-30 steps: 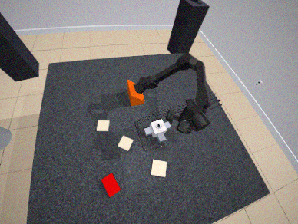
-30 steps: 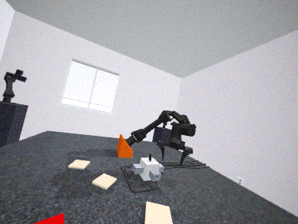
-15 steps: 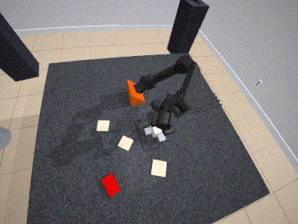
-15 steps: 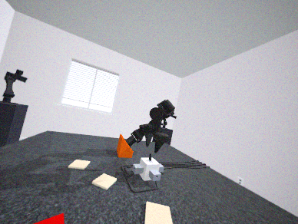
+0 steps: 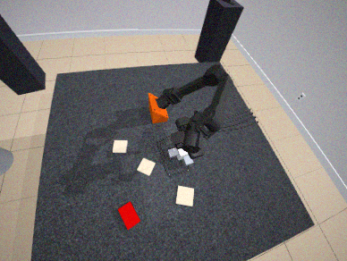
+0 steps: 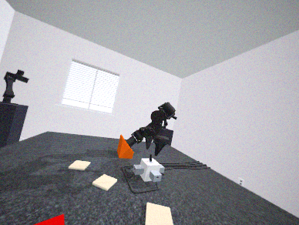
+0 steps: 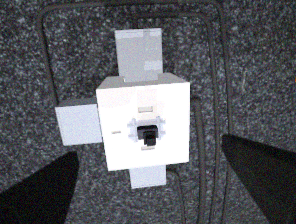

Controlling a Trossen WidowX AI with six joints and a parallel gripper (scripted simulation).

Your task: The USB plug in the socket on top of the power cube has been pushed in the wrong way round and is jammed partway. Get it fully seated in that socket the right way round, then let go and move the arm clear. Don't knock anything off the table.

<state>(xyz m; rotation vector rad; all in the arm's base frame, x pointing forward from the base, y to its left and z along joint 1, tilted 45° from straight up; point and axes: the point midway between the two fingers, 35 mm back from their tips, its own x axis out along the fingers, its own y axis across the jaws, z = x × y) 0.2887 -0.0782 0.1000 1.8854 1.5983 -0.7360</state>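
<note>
Right now the dark USB plug is 30 mm below my gripper tip.
</note>
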